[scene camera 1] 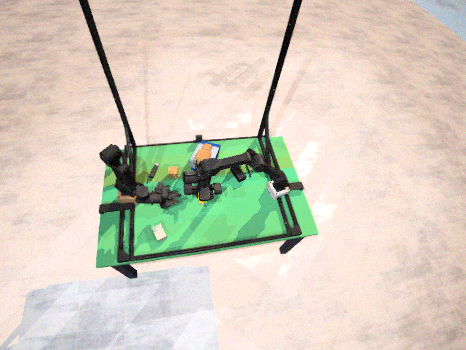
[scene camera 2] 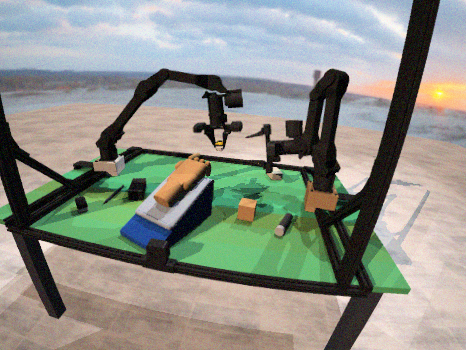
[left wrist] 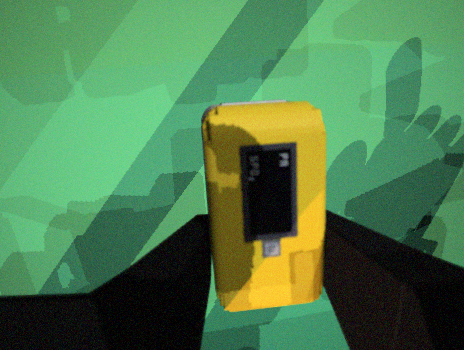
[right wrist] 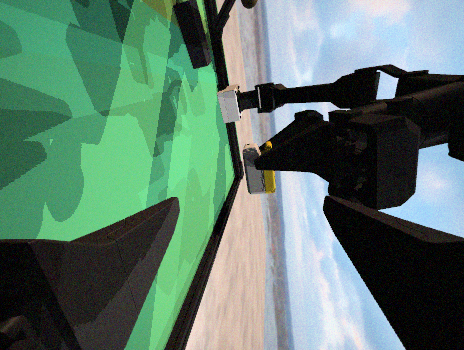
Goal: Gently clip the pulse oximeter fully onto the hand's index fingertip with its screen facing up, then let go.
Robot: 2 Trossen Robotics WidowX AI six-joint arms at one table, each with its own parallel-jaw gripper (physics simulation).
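Frame: origin at the left arm's base, x right, y ahead, z up, level; millimetres.
Seen in the pictures: left gripper, fingertip midpoint: (scene camera 2: pixel 219 147) (left wrist: pixel 259 224) (right wrist: pixel 253 160); right gripper, fingertip midpoint: (scene camera 1: pixel 180 198) (scene camera 2: pixel 246 149) (right wrist: pixel 250 203); left arm's base at its link origin: (scene camera 1: pixel 278 186) (scene camera 2: pixel 108 158) (right wrist: pixel 239 101); right arm's base at its link origin: (scene camera 1: pixel 127 190) (scene camera 2: pixel 322 188).
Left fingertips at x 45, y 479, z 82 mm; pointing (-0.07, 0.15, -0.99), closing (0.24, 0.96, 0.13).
Observation:
Offsets run from my left fingertips to a thing's top centre. "spot": to the spot under its first point.
The yellow pulse oximeter @[dx -11, dy +2, dz +23 mm] (scene camera 1: pixel 201 200) (scene camera 2: pixel 219 144) (left wrist: pixel 272 200) (right wrist: pixel 270 181) has a grey underside; its dark screen faces the left wrist camera. My left gripper (scene camera 2: pixel 219 146) (left wrist: pixel 259 224) is shut on its sides and holds it in the air, screen up. The tan hand @[spot: dx +291, dy -121, dz -4 mm] (scene camera 1: pixel 204 151) (scene camera 2: pixel 182 181) lies on a sloped blue and white support @[spot: dx +336, dy -68, dz -96 mm] (scene camera 2: pixel 197 212). In scene camera 2 the oximeter is above and beyond the fingertips, apart from them. In scene camera 1 the left arm hides the fingers. My right gripper (scene camera 1: pixel 176 198) (scene camera 2: pixel 259 154) (right wrist: pixel 250 203) is open and empty.
An orange cube @[dx +279, dy +85, dz -91 mm] (scene camera 1: pixel 173 172) (scene camera 2: pixel 247 209) and a dark cylinder @[dx +339, dy +192, dz -113 mm] (scene camera 1: pixel 154 170) (scene camera 2: pixel 283 224) lie beside the support. A black box @[dx +148, dy -296, dz -106 mm] (scene camera 1: pixel 238 173) (scene camera 2: pixel 137 189) and a thin dark stick @[dx +174, dy -377, dz -131 mm] (scene camera 2: pixel 114 194) lie on its other side. A pale block @[dx -61, dy +257, dz -111 mm] (scene camera 1: pixel 159 231) (scene camera 2: pixel 275 175) lies near one table edge.

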